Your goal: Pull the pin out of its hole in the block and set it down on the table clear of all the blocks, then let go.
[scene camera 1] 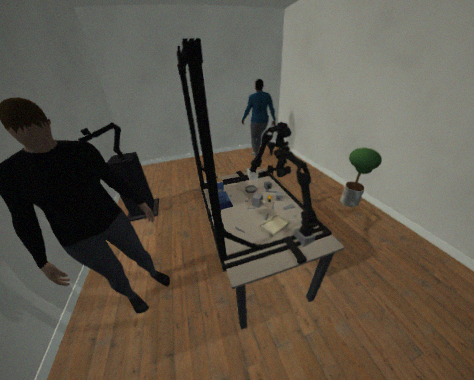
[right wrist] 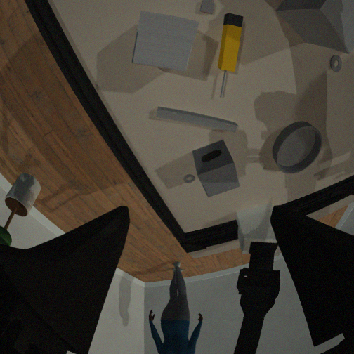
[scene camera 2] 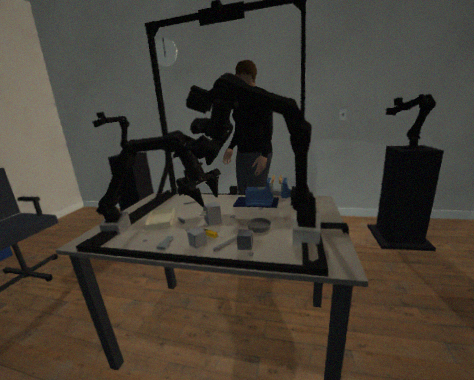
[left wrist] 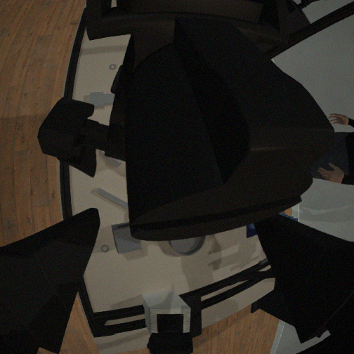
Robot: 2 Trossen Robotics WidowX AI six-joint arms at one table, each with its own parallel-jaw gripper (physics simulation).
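Frame: origin at the left arm's base, x back, y right, z up, level; centimetres.
Seen in the pictures: right gripper, between the fingertips: (scene camera 1: pixel 276 175) (scene camera 2: pixel 210 201); left arm's base, origin of its link: (scene camera 1: pixel 252 170) (scene camera 2: pixel 306 220); right arm's base, origin of its link: (scene camera 1: pixel 305 232) (scene camera 2: pixel 113 218).
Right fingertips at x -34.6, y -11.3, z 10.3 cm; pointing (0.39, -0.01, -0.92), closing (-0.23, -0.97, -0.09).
Observation:
Offsets run from my right fingertips to a thing's top centre.
A dark grey block @(dx +11.8, dy +2.9, dz -13.4 cm) (scene camera 2: pixel 245 240) (left wrist: pixel 127 237) (right wrist: pixel 220 181) with an oblong hole stands near the table edge. A tall grey block @(dx -10.3, dy +20.7, dz -10.4 cm) (scene camera 2: pixel 213 214) stands farther back, cut off at the top right of the right wrist view. Another grey block @(dx -8.0, dy +0.3, dz -13.4 cm) (scene camera 2: pixel 197 237) (right wrist: pixel 166 41) stands near the yellow-handled tool. I cannot make out the pin for certain in any view. My right gripper (scene camera 2: pixel 209 198) (right wrist: pixel 202 214) is open and empty, above the table by the tall block. My left gripper is open and empty, higher up, close to the right arm, whose black body hides much of the left wrist view.
A grey bar @(dx +3.8, dy +1.9, dz -18.2 cm) (scene camera 2: pixel 225 243) (left wrist: pixel 111 197) (right wrist: pixel 196 119) lies by the holed block. A round dish @(dx +13.4, dy +19.7, dz -17.2 cm) (scene camera 2: pixel 259 225) (left wrist: pixel 186 244) (right wrist: pixel 297 147), a yellow-handled tool @(dx -4.3, dy +7.5, dz -17.6 cm) (scene camera 2: pixel 211 233) (right wrist: pixel 230 47), a cream tray @(dx -38.0, dy +16.3, dz -16.3 cm) (scene camera 1: pixel 274 225) (scene camera 2: pixel 160 218) and a blue rack (scene camera 2: pixel 258 196) are on the table. The two arms cross closely.

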